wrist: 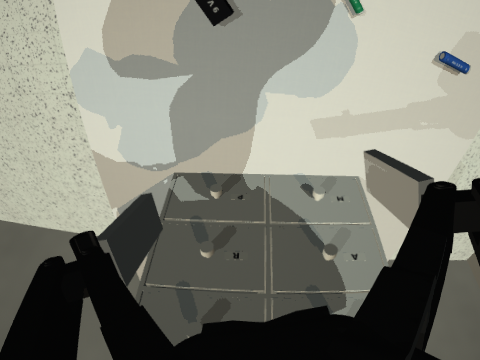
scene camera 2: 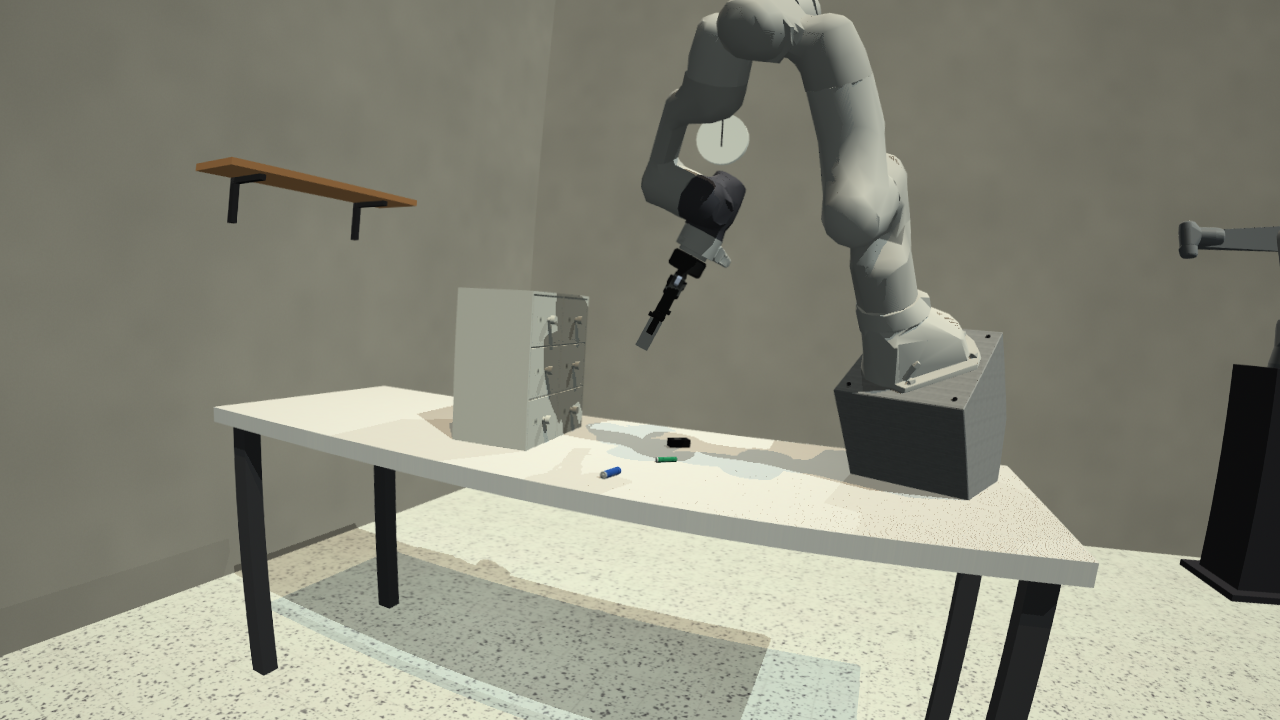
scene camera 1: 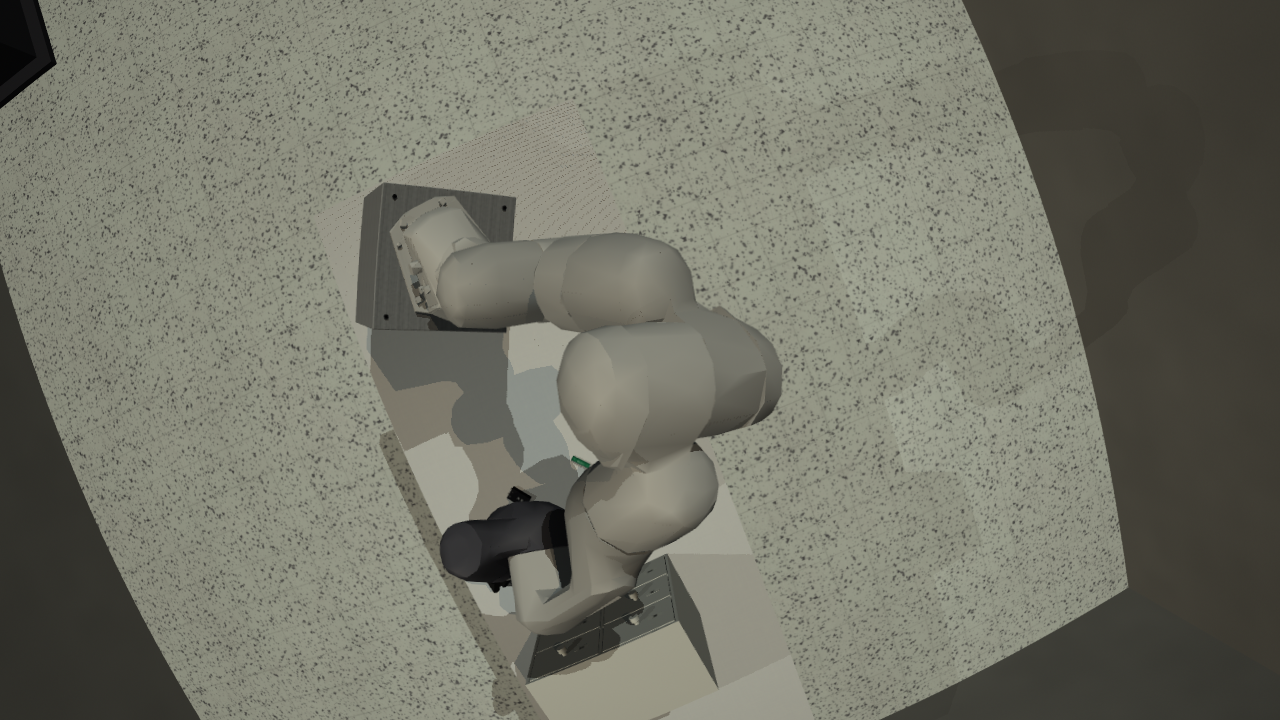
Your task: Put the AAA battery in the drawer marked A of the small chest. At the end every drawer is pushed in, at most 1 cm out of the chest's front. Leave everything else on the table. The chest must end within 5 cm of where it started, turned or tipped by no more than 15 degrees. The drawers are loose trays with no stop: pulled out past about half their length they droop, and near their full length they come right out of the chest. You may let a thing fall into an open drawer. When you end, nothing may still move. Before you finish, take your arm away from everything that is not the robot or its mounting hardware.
Labels:
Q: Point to a small grey chest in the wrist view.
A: At 267, 295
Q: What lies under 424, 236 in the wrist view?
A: My gripper.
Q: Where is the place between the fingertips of my gripper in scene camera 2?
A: At 644, 342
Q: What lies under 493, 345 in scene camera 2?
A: A small grey chest.

